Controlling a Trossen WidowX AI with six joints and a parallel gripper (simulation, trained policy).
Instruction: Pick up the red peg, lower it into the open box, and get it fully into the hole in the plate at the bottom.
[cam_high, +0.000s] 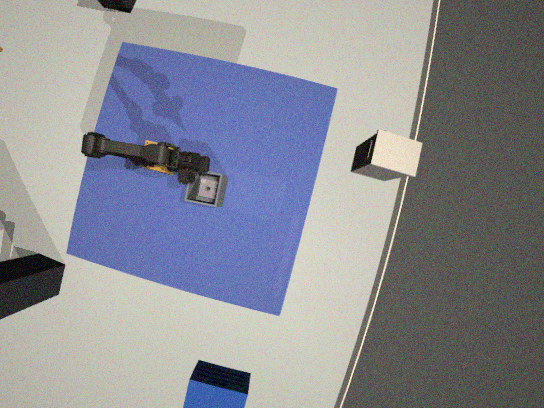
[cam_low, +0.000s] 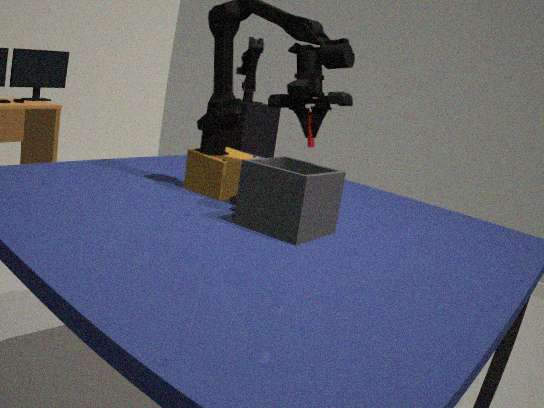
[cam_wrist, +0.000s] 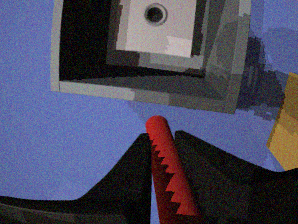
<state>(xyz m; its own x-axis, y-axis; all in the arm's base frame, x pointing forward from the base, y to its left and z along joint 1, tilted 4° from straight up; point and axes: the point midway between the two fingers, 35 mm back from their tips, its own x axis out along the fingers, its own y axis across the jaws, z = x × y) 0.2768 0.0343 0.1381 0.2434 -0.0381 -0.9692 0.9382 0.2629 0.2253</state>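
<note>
My gripper tip is now 150 mm above the plate, 80 mm to the left of it and 30 mm short of it. From my gripper tip the other things lie so: red peg (20 mm above).
</note>
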